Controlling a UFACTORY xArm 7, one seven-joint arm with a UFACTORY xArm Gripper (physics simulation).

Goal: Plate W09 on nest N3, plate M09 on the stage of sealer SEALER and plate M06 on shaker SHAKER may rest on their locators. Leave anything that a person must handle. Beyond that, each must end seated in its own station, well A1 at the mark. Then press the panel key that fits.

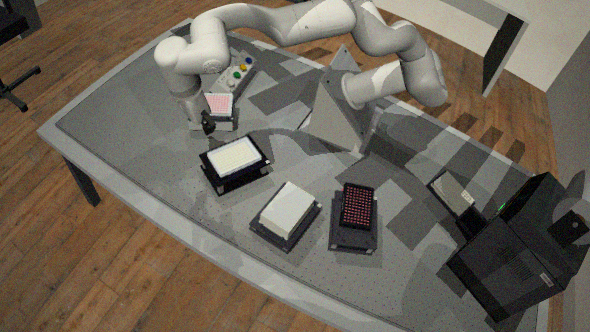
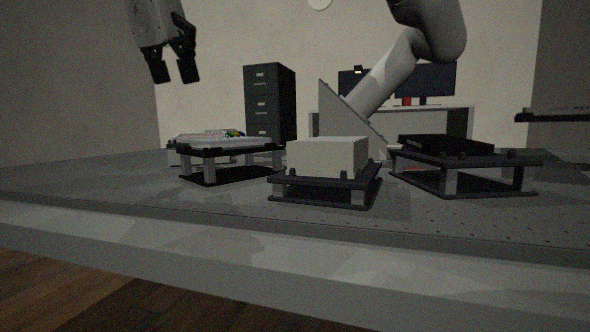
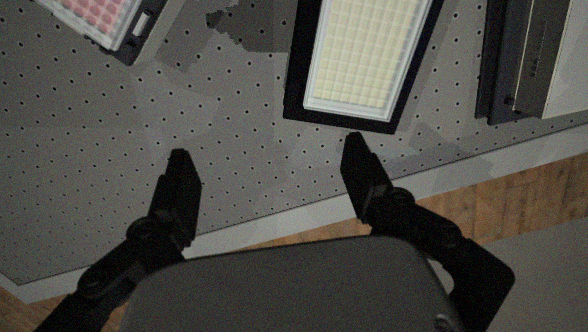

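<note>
My gripper (image 1: 207, 124) (image 2: 175, 80) (image 3: 270, 158) is open and empty, high above the table near the pink plate and the yellow plate. The pink plate (image 1: 219, 104) (image 3: 102, 15) lies on a low device with a pale base (image 1: 225, 127). The yellow plate (image 1: 234, 156) (image 2: 230, 142) (image 3: 365, 60) lies on a raised black stand. A tall white plate (image 1: 287, 210) (image 2: 325, 156) (image 3: 565, 75) sits on a low dark nest. A black plate with red wells (image 1: 357, 205) (image 2: 445, 144) looks tilted on its nest. A pale plate (image 1: 452, 192) lies on the sealer stage. Plate labels are unreadable.
The black sealer (image 1: 510, 265) stands at the table's right end. The key panel (image 1: 220, 85) with white, green (image 1: 236, 75), yellow (image 1: 243, 67) and blue (image 1: 248, 60) keys lies behind the pink plate. The arm's slanted mount (image 1: 330, 115) stands at the back middle.
</note>
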